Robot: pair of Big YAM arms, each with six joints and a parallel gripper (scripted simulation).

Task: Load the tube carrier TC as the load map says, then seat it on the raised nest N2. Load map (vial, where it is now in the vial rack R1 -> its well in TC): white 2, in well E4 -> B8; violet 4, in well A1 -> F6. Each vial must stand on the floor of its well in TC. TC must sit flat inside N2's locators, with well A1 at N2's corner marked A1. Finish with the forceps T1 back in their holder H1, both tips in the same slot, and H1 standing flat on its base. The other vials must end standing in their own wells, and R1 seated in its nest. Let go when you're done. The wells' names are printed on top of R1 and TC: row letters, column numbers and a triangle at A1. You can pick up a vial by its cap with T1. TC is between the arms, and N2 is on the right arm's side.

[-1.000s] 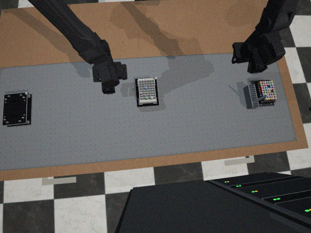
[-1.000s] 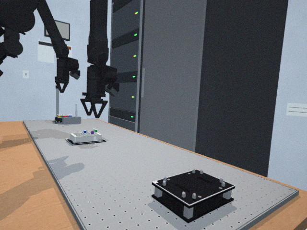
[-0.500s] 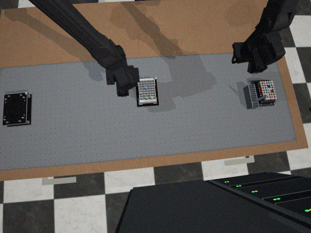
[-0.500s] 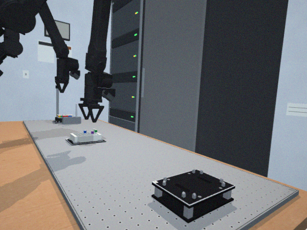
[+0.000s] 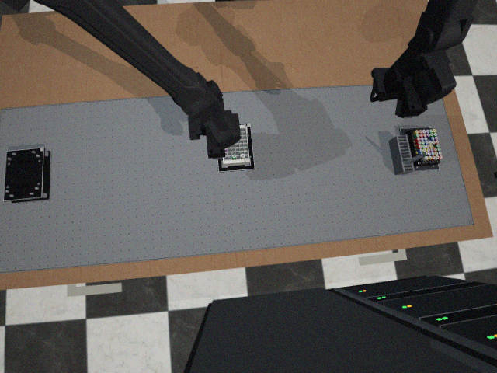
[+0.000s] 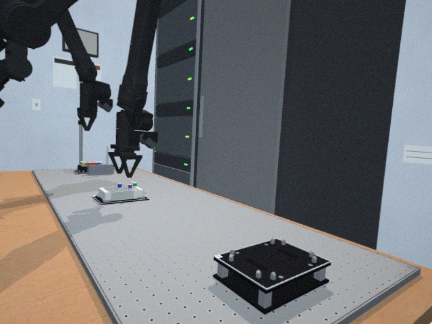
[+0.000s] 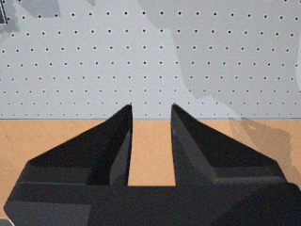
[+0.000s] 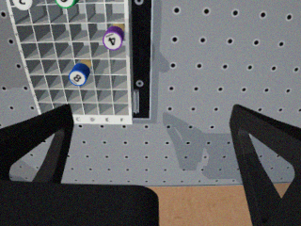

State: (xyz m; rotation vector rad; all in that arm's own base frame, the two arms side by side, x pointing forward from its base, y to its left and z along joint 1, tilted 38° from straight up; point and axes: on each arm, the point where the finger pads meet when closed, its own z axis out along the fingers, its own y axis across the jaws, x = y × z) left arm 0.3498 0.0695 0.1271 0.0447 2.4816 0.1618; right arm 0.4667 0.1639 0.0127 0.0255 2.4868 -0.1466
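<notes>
Now: right hand 1 cm short of the tube carrier TC, 6 cm to the right of it and 8 cm above it. Round my right hand: raised nest N2 (6 cm ahead, 61 cm to the right, 7 cm below); grey holder H1 (8 cm ahead, 63 cm to the left, 9 cm below).
</notes>
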